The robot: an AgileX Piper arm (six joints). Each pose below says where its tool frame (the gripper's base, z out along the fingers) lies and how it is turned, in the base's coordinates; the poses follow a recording.
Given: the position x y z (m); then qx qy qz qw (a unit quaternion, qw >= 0).
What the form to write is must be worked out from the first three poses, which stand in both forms.
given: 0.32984, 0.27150, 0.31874, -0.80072, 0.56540, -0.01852, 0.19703
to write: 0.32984, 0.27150, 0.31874, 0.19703, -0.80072, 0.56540, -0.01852
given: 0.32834, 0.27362, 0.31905, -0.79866, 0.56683, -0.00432, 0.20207
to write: 0.32834, 0.27362, 0.31905, 0.20207, -0.79866, 0.56683, -0.00432
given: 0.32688, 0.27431, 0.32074, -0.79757, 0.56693, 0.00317, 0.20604
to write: 0.32688, 0.27431, 0.32074, 0.20604, -0.79757, 0.56693, 0.00317
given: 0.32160, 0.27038, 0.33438, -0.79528, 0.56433, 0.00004, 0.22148
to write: 0.32160, 0.27038, 0.33438, 0.22148, -0.79528, 0.56433, 0.00004
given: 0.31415, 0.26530, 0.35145, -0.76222, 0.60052, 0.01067, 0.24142
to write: 0.31415, 0.26530, 0.35145, 0.24142, -0.76222, 0.60052, 0.01067
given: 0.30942, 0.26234, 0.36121, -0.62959, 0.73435, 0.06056, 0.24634
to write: 0.30942, 0.26234, 0.36121, 0.24634, -0.62959, 0.73435, 0.06056
